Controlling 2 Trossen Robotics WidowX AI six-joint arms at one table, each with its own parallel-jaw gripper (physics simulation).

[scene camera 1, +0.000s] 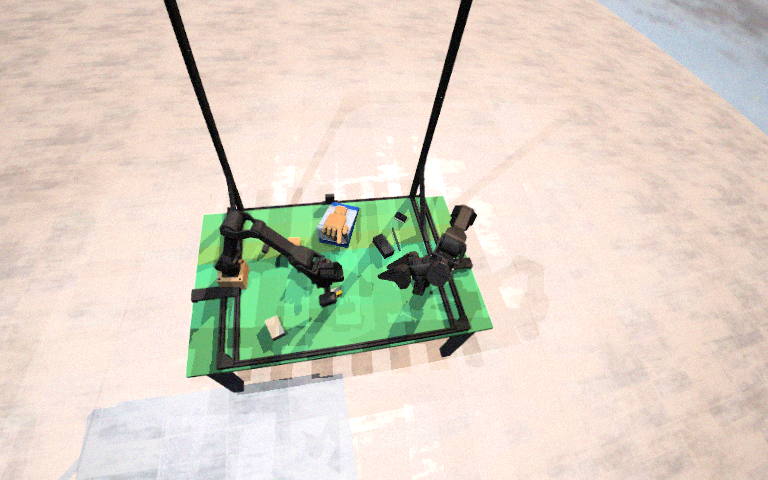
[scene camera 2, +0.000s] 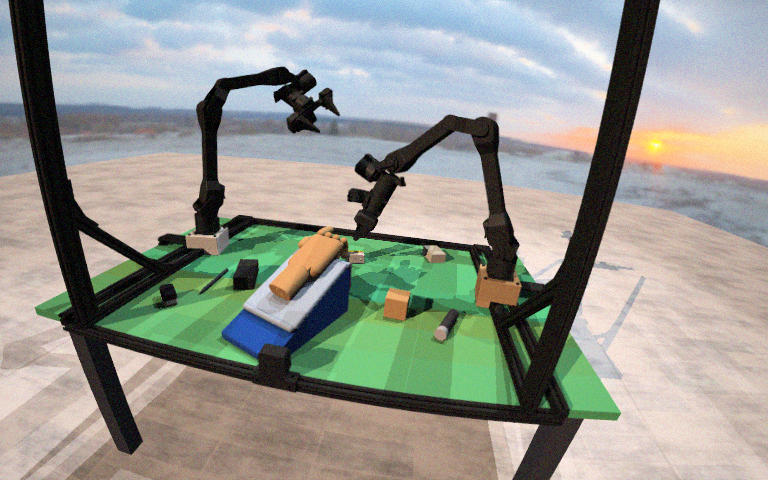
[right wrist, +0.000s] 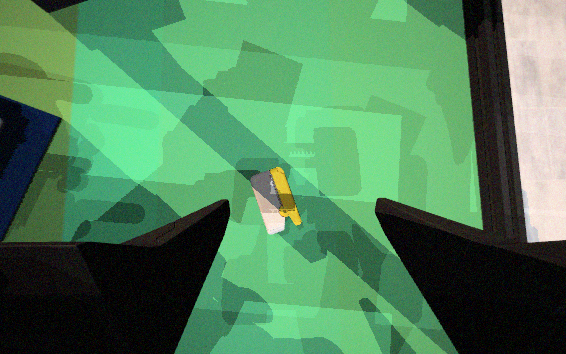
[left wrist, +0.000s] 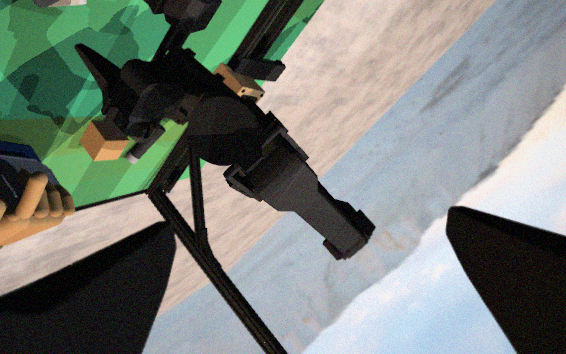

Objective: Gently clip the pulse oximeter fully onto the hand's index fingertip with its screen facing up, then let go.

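Seen in the pictures: left gripper, fingertip midpoint: (scene camera 1: 382, 271) (scene camera 2: 329, 123) (left wrist: 311, 227); right gripper, fingertip midpoint: (scene camera 1: 334, 290) (scene camera 2: 357, 234) (right wrist: 302, 205) (left wrist: 92, 9); left arm's base at its link origin: (scene camera 2: 207, 231); right arm's base at its link origin: (scene camera 1: 231, 270) (scene camera 2: 499, 274).
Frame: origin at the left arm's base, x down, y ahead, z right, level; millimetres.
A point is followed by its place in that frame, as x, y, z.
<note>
The pulse oximeter (scene camera 1: 338, 292) @(27, 457, 35) (scene camera 2: 356, 258) @(41, 476, 57) (right wrist: 268, 202) @(28, 472, 49), white-grey with a yellow part along one side, lies on the green table. The tan hand (scene camera 1: 339, 217) @(-79, 351, 326) (scene camera 2: 317, 255) @(-83, 382, 334) (left wrist: 32, 200) @(-105, 387, 214) rests palm-down on a blue wedge (scene camera 2: 325, 316) @(29, 405, 391) (right wrist: 42, 132) @(47, 354, 254) with a light top. My right gripper (scene camera 2: 358, 236) @(-25, 476, 25) (right wrist: 302, 205) @(-25, 476, 25) is open and empty, pointing down above the oximeter, which shows between its fingertips in the right wrist view. My left gripper (scene camera 2: 328, 122) @(-345, 368, -110) is open and empty, high above the table. The oximeter's screen cannot be made out.
An orange block (scene camera 2: 397, 303) @(17, 560, 349) (left wrist: 102, 142) @(13, 546, 300) and a dark cylinder (scene camera 2: 447, 322) @(33, 665, 397) lie on one side of the wedge. A black box (scene camera 1: 383, 246) @(24, 190, 180) (scene camera 2: 245, 273) @(25, 190, 224), a pen (scene camera 2: 213, 281) @(52, 104, 226) and a small black item (scene camera 2: 168, 294) @(28, 46, 342) lie on the other. A beige block (scene camera 1: 274, 327) @(29, 737, -20) (scene camera 2: 434, 254) @(29, 726, 24) lies farther off.
</note>
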